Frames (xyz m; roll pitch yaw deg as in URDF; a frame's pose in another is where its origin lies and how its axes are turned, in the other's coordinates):
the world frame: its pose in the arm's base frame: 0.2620 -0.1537 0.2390 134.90 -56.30 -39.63
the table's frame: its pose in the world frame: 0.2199 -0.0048 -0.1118 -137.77 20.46 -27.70
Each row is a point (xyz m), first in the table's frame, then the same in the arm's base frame.
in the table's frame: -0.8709 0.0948 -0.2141
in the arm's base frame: -0.1359 -0.2384 -0.2811
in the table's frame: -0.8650 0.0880 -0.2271
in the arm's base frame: -0.1253 -0.2501 -0.2824
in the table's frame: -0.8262 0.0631 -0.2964
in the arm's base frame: -0.0603 -0.3016 -0.2894
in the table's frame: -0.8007 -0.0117 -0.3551
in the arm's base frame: -0.0246 -0.3925 -0.2772
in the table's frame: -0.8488 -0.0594 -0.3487
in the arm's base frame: -0.0768 -0.4356 -0.2844
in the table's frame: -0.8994 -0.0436 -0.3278
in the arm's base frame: -0.1233 -0.4168 -0.3113
